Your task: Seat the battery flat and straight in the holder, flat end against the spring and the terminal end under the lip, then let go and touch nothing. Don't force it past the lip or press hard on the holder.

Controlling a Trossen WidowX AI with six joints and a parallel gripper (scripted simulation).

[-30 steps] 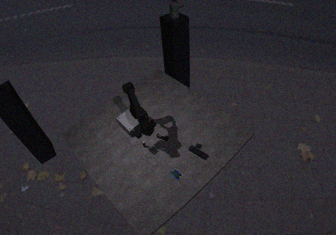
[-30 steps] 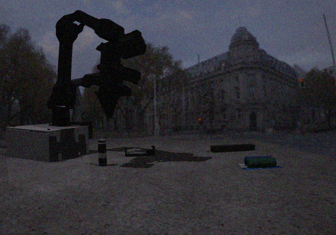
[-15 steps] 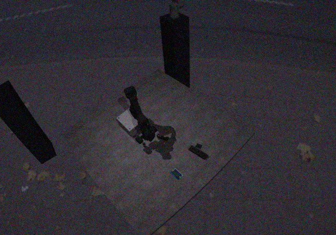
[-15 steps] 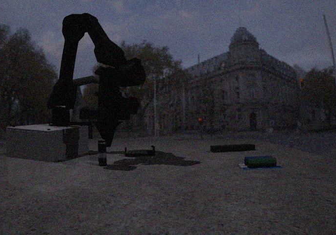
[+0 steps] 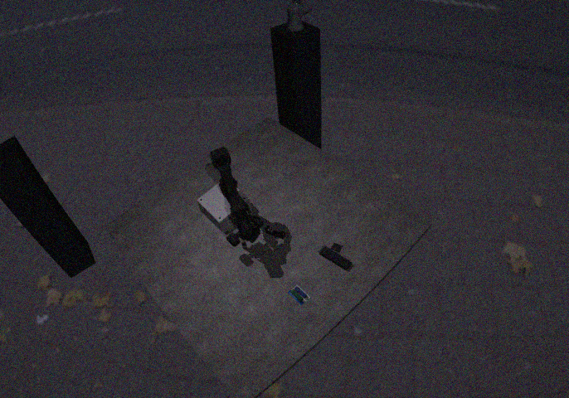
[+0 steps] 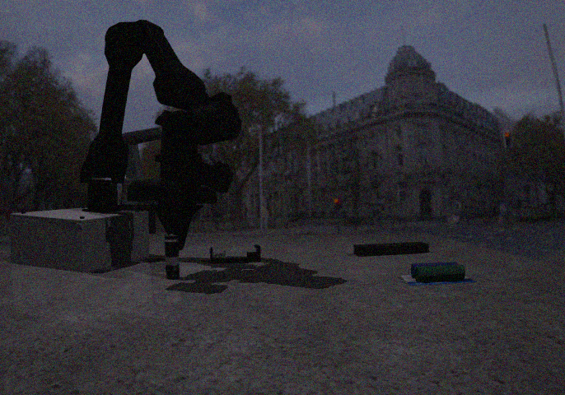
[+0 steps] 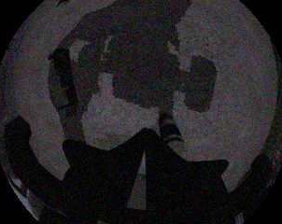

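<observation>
My gripper tip is now 2 cm to the left of the battery and 1 cm above it. From my gripper tip the other things lie so: flat black bar: 33 cm ahead, 28 cm to the left, 2 cm below; then white plate: 37 cm ahead, 3 cm to the left, 3 cm below.
</observation>
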